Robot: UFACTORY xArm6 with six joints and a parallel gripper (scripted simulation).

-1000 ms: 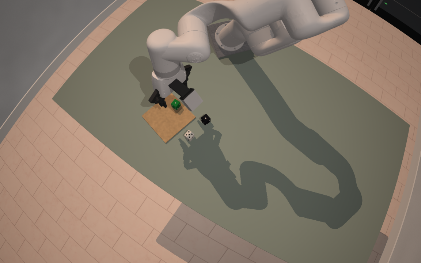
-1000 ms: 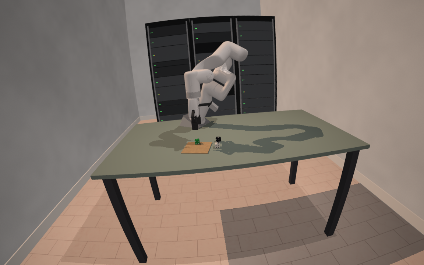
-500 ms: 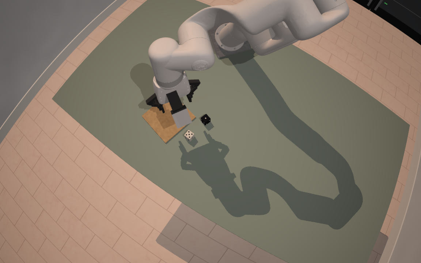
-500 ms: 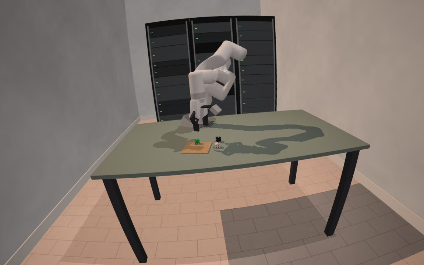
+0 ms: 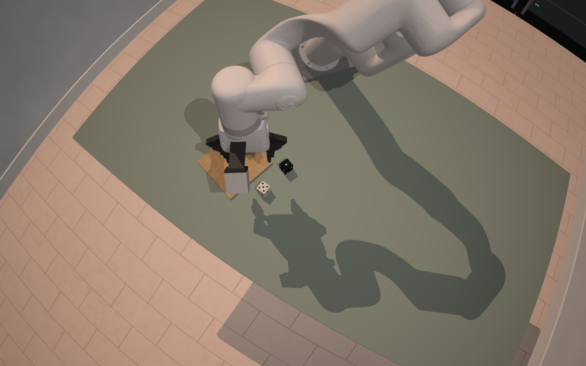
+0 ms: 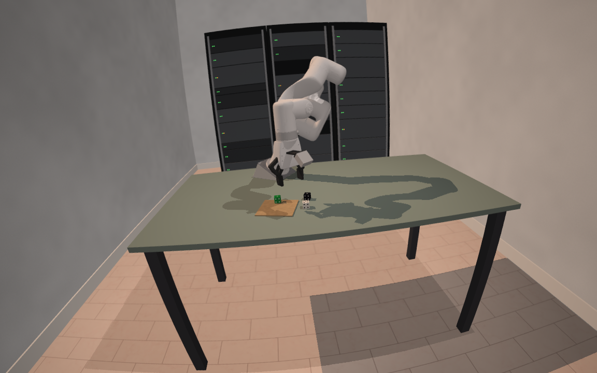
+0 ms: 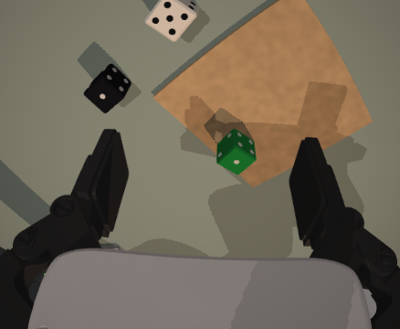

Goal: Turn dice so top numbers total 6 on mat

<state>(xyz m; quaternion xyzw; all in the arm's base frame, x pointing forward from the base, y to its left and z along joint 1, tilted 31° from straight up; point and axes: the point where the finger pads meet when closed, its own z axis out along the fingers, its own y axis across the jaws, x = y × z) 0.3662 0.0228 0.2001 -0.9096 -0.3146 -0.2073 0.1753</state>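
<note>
The white die is 10 cm below my hand, 5 cm to the left of it and 2 cm ahead of it. Round my hand: black die (10 cm below, 6 cm behind, 5 cm to the left); then brown mat (11 cm below, 6 cm to the right, 1 cm ahead); then green die (9 cm below, 6 cm to the right, 4 cm behind).
</note>
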